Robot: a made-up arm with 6 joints.
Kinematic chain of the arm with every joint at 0, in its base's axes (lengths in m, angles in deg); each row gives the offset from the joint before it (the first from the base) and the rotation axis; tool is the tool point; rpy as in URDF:
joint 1: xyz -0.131 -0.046 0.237 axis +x
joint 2: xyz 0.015 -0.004 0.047 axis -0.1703 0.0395 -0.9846
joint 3: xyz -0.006 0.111 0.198 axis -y
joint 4: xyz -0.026 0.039 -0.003 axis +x
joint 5: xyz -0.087 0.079 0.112 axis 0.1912 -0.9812 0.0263
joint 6: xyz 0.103 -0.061 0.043 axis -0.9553 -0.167 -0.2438
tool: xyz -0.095 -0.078 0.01 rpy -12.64 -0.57 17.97
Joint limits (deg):
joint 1: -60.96..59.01
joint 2: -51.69..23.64
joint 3: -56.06..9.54
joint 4: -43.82..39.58
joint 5: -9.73..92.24
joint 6: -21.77..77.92
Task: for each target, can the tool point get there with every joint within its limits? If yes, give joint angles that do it. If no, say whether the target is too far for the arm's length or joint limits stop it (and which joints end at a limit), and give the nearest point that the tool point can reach.
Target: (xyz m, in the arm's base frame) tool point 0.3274 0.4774 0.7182
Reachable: no: too far | nearest point 0.0584 0.3036 0.5584 | short by 0.358 m
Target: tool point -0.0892 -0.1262 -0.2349
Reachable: no: joint limits stop it (at a limit: joint 1, joint 2, joint 3, joint 4) | nearest point -0.2333 -0.3277 0.2460 | short by 0.541 m
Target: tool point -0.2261 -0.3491 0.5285
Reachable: yes | joints 45.13 -33.15 -35.49 2.10 79.17 18.92
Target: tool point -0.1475 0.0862 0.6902
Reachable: yes | joints 1.85 -15.51 -38.10 -28.27 0.36 -4.02
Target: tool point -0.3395 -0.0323 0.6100
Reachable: yes | joints 15.84 -10.72 1.67 -12.64 71.31 65.65
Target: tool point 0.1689 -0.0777 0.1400
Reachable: no: joint limits stop it (at a limit: joint 1, joint 2, joint 3, joint 4, joint 5, joint 6) | nearest point -0.2071 -0.3130 0.2721 | short by 0.463 m
